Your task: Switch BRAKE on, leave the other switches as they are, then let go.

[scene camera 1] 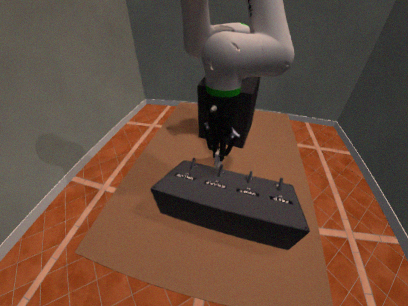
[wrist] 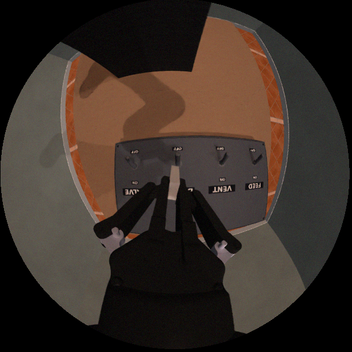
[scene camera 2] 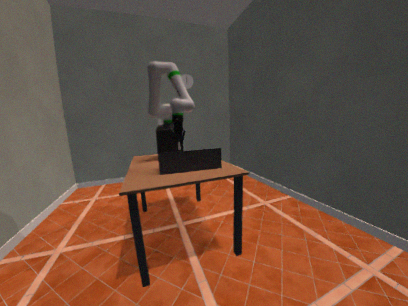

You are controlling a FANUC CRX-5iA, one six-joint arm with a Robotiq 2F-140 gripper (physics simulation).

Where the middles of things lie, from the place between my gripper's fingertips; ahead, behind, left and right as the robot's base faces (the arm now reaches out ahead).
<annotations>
My hand is 8 cm short of the dark switch box (scene camera 1: 259,211), 5 cm to the right of it and 7 cm above it.
</annotations>
